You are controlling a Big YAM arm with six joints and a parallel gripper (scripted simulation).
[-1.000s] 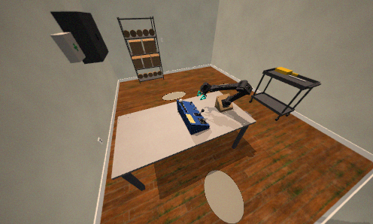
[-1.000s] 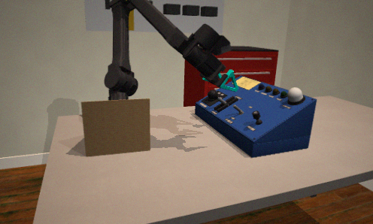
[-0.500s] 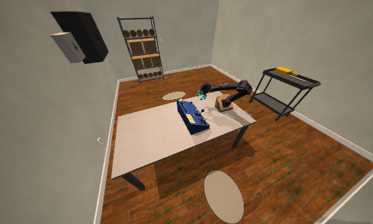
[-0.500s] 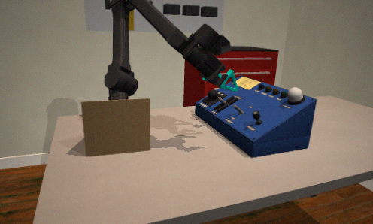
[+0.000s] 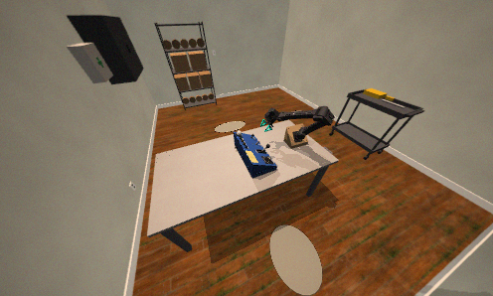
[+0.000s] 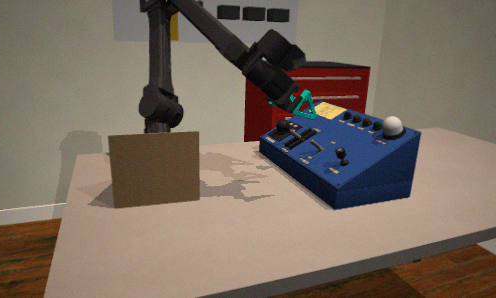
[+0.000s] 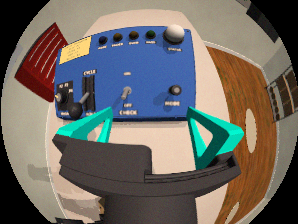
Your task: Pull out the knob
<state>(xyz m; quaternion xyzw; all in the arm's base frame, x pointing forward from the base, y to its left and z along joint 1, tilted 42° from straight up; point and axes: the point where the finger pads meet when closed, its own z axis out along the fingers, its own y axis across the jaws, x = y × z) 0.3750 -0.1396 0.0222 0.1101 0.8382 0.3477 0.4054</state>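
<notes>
My gripper is now 10 cm short of the black knob, 5 cm to the left of it and 11 cm above it. Round my hand: black lever 5 cm ahead, 18 cm to the left, 10 cm below; then toggle 8 cm ahead, 7 cm to the left, 12 cm below; then blue sloped console 11 cm ahead, 14 cm to the left, 14 cm below.
</notes>
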